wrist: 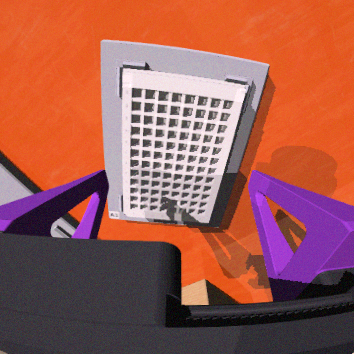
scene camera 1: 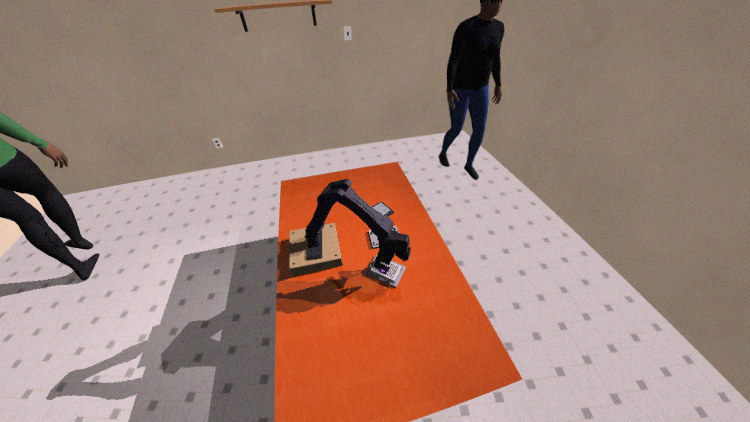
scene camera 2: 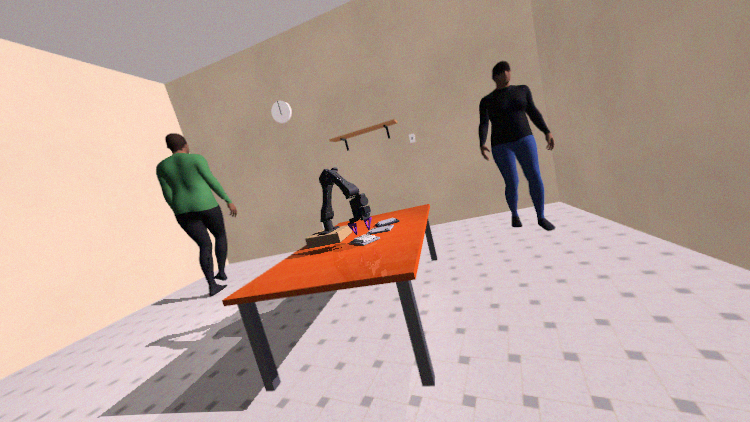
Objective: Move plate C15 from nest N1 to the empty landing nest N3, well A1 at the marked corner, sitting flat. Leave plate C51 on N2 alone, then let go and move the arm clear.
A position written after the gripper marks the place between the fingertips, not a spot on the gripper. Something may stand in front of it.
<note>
The gripper [wrist: 178,177] is open, holding nothing. Also in view: a well plate [wrist: 177,129].
</note>
